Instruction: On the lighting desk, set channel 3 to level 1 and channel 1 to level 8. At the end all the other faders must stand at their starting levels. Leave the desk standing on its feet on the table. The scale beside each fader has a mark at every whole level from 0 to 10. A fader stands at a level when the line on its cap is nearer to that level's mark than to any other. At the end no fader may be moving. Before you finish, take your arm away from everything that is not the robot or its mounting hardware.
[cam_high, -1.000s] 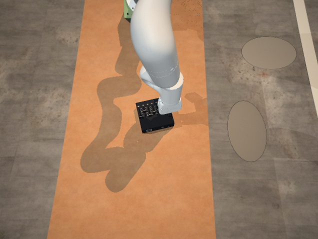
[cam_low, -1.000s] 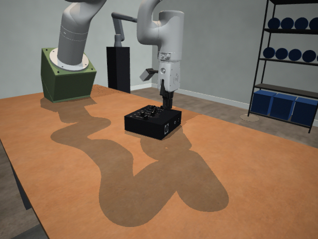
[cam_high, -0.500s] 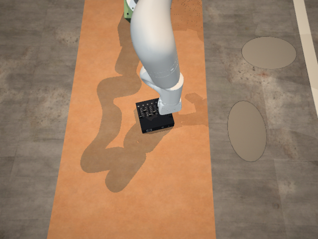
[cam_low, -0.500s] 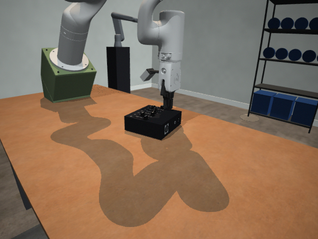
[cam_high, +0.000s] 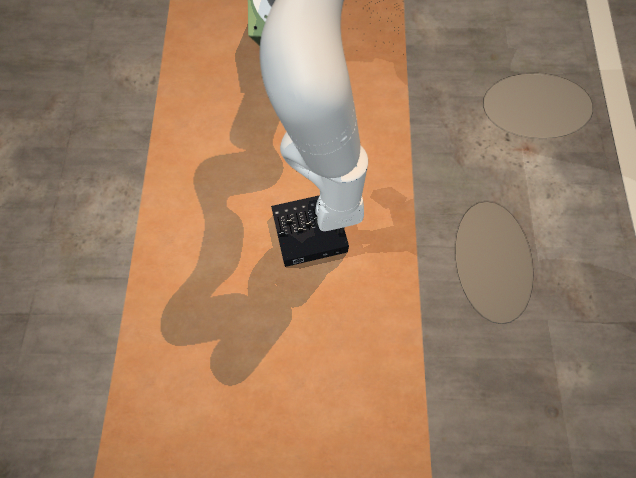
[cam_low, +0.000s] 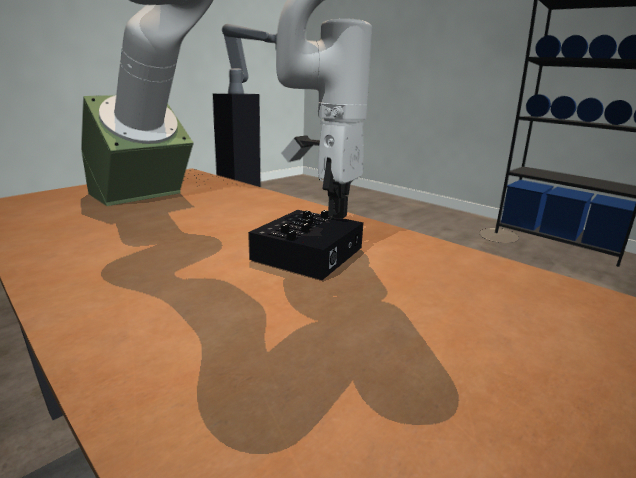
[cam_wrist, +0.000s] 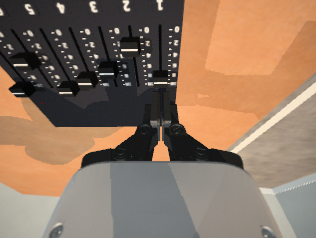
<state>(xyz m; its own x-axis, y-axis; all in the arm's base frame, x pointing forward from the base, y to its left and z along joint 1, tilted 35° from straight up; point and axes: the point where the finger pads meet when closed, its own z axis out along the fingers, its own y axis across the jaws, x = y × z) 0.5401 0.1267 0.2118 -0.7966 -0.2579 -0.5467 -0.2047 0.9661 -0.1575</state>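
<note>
My hand is 50 mm to the left of the channel 3 cap, 20 mm past it and 20 mm above it. Round my hand: channel 2 cap (50 mm behind, 30 mm to the right, 20 mm below); channel 1 cap (30 mm behind, 20 mm below, 10 mm to the right).
</note>
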